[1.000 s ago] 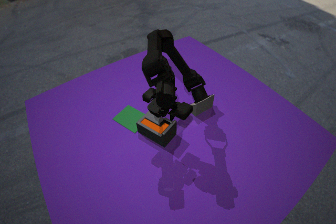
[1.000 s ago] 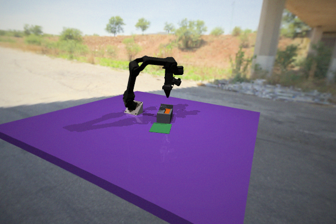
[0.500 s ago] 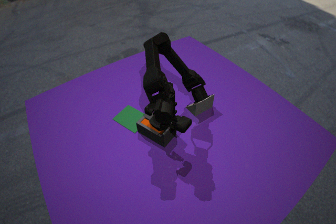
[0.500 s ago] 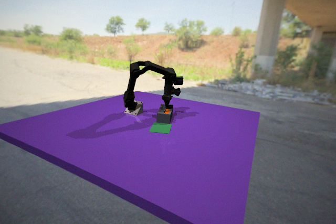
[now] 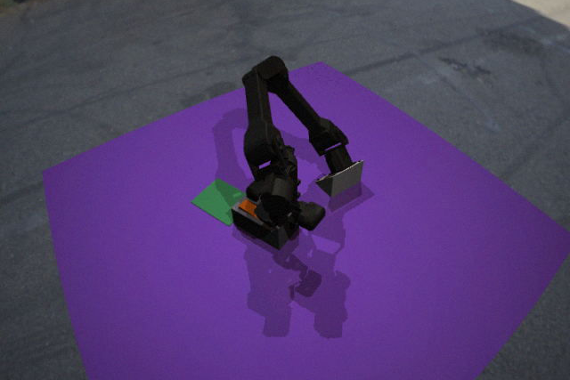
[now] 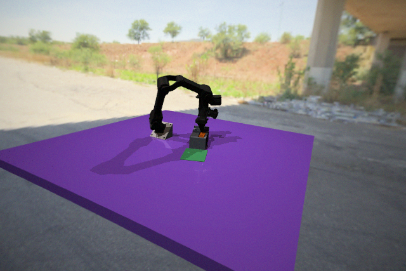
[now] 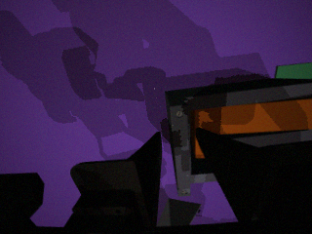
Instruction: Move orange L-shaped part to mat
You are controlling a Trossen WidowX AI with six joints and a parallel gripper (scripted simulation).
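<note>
The orange L-shaped part lies 10 mm ahead of my gripper tip, 60 mm to the right of it and 10 mm below it. From my gripper tip the other things lie so: green mat: 50 mm ahead, 220 mm to the right, 70 mm below.
</note>
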